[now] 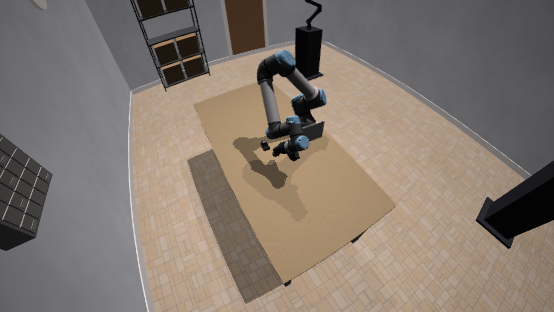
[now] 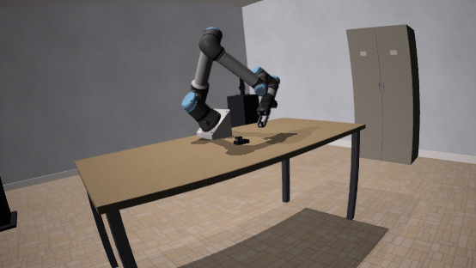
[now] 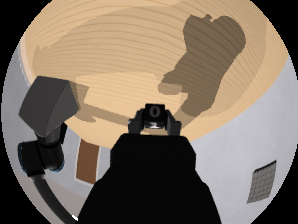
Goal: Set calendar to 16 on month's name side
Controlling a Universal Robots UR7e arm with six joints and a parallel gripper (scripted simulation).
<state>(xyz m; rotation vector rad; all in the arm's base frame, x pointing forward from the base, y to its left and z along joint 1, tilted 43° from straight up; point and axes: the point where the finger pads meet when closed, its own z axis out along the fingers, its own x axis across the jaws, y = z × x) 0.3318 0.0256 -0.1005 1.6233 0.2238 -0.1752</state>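
My hand is 160 mm to the left of the dark calendar tray, 80 mm above it and 10 mm past it. Round my hand: black date cube: 10 mm to the right, 10 mm below.
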